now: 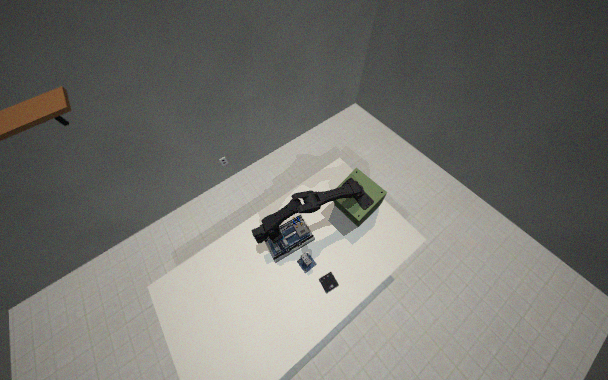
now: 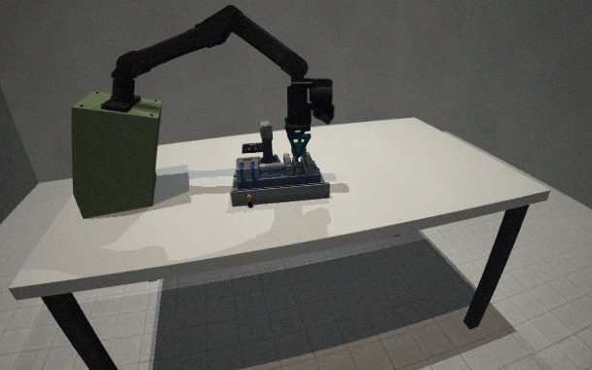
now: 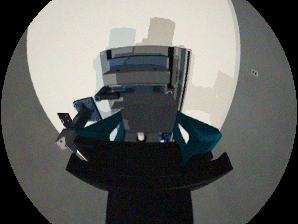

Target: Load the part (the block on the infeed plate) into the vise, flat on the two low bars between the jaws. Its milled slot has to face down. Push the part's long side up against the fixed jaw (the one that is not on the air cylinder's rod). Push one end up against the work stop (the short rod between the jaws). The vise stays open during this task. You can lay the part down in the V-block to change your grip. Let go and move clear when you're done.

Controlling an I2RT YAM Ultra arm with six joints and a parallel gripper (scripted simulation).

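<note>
Right now the cylinder rod is 8 cm behind my hand, 6 cm below it and 3 cm to the left of it. The rest, counted from my hand: grey block part (1 cm below); air cylinder (16 cm behind, 6 cm below, 3 cm to the left); vise (9 cm below, 6 cm behind, 3 cm to the left).
</note>
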